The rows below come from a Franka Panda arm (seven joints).
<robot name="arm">
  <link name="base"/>
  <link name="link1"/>
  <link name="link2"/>
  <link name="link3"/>
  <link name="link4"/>
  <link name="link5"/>
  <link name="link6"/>
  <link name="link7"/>
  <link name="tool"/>
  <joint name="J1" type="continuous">
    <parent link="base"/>
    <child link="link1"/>
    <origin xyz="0 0 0.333" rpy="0 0 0"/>
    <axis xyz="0 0 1"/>
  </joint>
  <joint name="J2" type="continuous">
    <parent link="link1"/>
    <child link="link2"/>
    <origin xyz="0 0 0" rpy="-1.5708 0 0"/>
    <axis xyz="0 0 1"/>
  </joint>
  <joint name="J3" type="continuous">
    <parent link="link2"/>
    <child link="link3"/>
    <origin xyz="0 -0.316 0" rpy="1.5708 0 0"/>
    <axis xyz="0 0 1"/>
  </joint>
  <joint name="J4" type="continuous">
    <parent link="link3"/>
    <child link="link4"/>
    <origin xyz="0.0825 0 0" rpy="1.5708 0 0"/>
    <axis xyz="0 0 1"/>
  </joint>
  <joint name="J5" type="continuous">
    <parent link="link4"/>
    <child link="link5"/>
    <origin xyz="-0.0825 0.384 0" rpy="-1.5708 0 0"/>
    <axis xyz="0 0 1"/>
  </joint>
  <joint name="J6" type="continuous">
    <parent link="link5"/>
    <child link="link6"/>
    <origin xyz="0 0 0" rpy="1.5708 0 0"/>
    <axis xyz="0 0 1"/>
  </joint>
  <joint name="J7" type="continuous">
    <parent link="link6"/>
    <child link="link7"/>
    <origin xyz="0.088 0 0" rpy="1.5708 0 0"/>
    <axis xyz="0 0 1"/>
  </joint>
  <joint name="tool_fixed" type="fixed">
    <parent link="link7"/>
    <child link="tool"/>
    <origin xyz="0 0 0.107" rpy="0 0 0"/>
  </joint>
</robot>
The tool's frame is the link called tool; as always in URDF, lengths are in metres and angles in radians. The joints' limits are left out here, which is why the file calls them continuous.
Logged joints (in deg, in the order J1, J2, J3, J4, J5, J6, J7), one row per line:
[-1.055 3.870 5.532 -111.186 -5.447 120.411 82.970]
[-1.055 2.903 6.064 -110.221 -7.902 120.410 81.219]
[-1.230 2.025 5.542 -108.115 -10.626 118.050 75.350]
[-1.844 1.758 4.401 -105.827 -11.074 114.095 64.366]
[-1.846 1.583 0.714 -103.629 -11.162 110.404 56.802]
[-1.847 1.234 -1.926 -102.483 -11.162 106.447 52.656]
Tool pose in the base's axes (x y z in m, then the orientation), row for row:
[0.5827 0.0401 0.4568 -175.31 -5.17 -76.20]
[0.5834 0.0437 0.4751 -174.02 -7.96 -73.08]
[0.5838 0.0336 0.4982 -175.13 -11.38 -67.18]
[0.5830 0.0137 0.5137 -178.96 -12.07 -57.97]
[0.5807 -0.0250 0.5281 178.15 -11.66 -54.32]
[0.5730 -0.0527 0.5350 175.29 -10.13 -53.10]
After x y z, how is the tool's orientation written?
As angles about the fixed x, y, z axes (roll, pitch, yaw), in degrees.
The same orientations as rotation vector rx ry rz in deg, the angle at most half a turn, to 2 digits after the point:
[-141.20 110.29 -10.89]
[-144.41 106.21 -15.60]
[147.65 -97.16 18.83]
[152.51 -84.29 16.88]
[153.30 -78.97 14.40]
[152.65 -76.97 10.41]

